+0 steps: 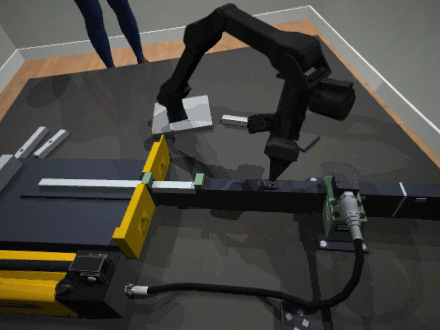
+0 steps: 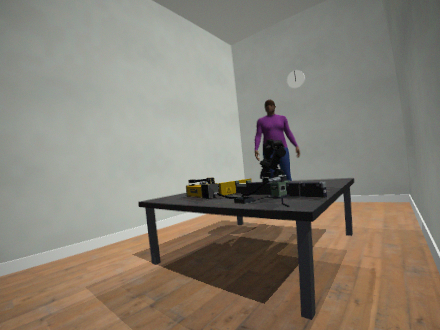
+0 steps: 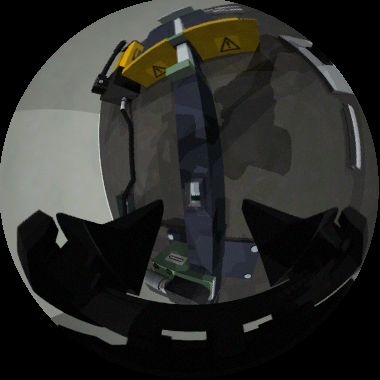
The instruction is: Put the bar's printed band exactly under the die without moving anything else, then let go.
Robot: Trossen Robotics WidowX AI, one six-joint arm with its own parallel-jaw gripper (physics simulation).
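Places are measured from the arm's base along level axes (x left, y ahead, z down), in centimetres.
Where they show: gripper, fingertip midpoint: (image 1: 272, 174) (image 2: 267, 179) (image 3: 203, 204); arm's base, origin of the base link: (image 1: 177, 116).
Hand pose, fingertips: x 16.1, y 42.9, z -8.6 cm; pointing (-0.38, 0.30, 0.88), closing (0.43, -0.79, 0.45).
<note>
Each offset is from my fingertips to the top centre of the thing. "*": to the spot under its first point.
A long pale bar @[* dx -22.4, dy -7.4, dz +2.5 cm] (image 1: 172, 185) (image 3: 184, 52) lies along the dark rail @[* dx -9.1, dy -0.2, dz +5.4 cm] (image 1: 235, 199) (image 3: 192, 120), passing between yellow guards and through green blocks. I cannot make out its printed band. A green unit @[* dx +6.5, dy +13.7, dz +2.0 cm] (image 1: 331, 220) (image 2: 279, 189) (image 3: 187, 260) with a dark head @[* dx +11.9, dy +8.7, dz -2.4 cm] (image 1: 346, 180) stands over the rail on the right; I cannot tell the die clearly. A small silver-and-green piece @[* dx -1.3, dy +1.5, dz +2.5 cm] (image 3: 195, 191) sits in a recess on the rail. My gripper (image 1: 272, 176) (image 3: 203, 204) is open and empty, its fingers on either side of the rail, close above it near the recess.
Yellow guards (image 1: 137, 220) (image 3: 225, 39) stand across the rail. A black cable @[* dx -14.7, dy +18.6, dz +8.4 cm] (image 1: 240, 291) (image 3: 132, 150) runs in front to the green unit. A drilled pale block @[dx +3.1, dy -31.1, dz +7.5 cm] (image 1: 234, 119) (image 3: 355, 135) and a hex key @[dx +17.9, dy -14.8, dz +8.9 cm] (image 1: 311, 144) lie behind. A small tray @[* dx -2.4, dy +27.4, dz +9.3 cm] (image 1: 322, 320) sits in front.
</note>
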